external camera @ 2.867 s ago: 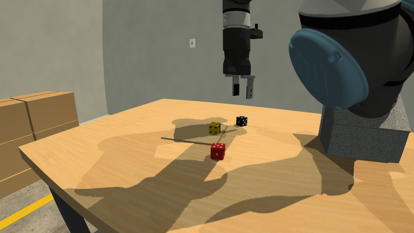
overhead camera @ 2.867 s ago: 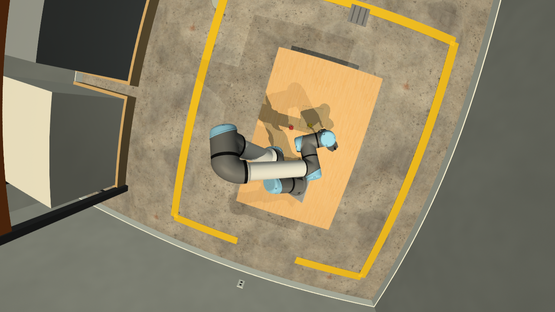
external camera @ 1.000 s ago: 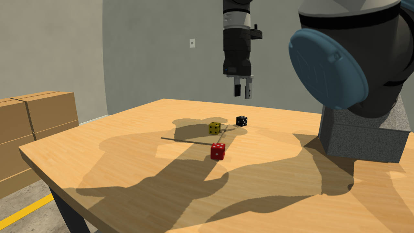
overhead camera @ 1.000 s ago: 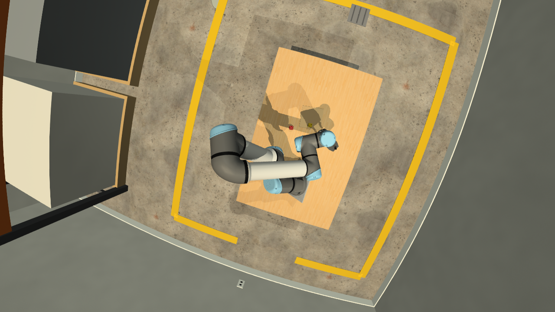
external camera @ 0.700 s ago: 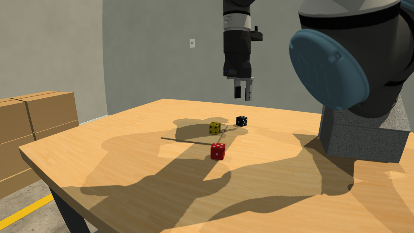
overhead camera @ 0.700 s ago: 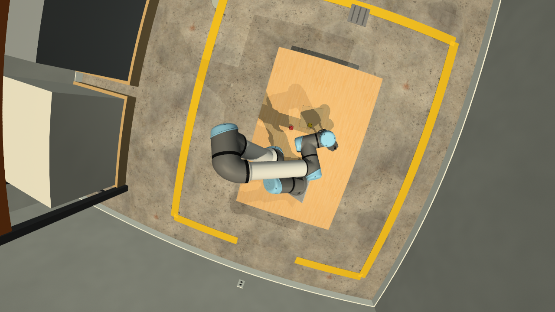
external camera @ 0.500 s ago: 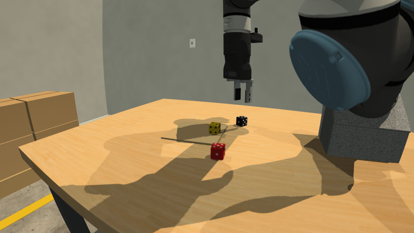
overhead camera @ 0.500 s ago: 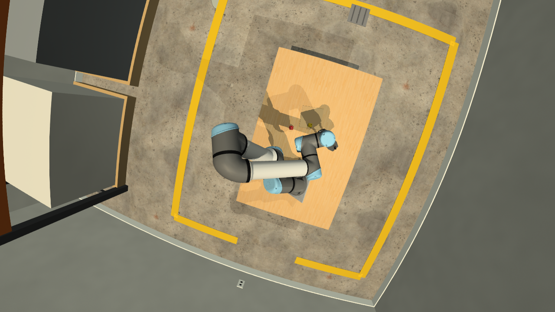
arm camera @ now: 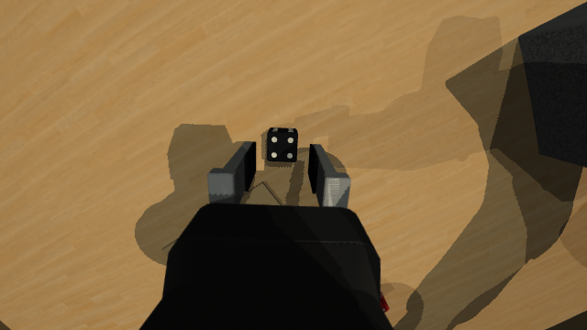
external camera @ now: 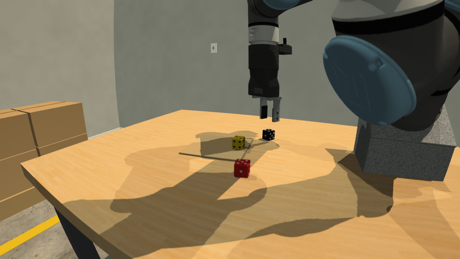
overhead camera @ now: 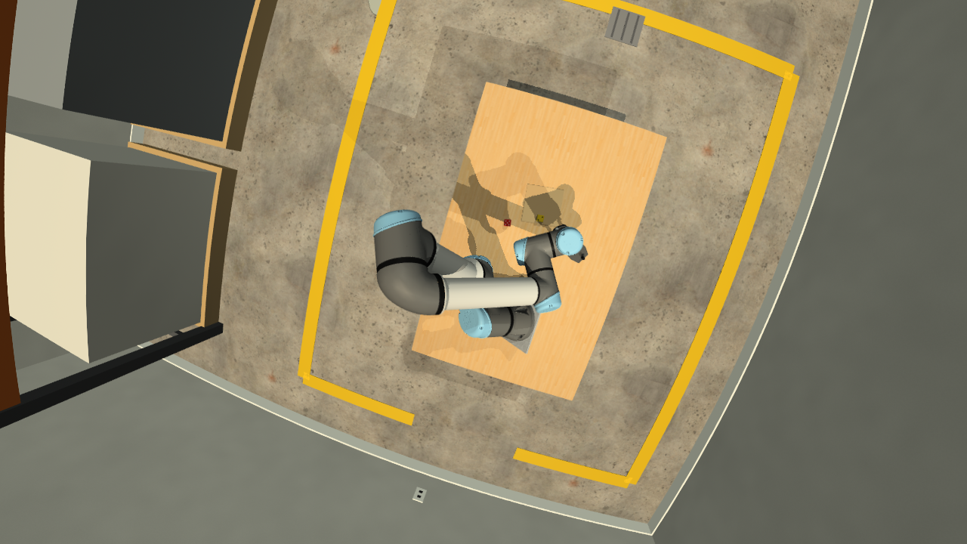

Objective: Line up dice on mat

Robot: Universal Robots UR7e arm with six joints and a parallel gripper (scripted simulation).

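My gripper is now 60 mm above the black die. Round my hand: tan mat (110 mm ahead, 90 mm to the left, 70 mm below); then red die (210 mm to the left, 60 mm below, 20 mm ahead); then yellow die (90 mm to the left, 60 mm ahead, 50 mm below).
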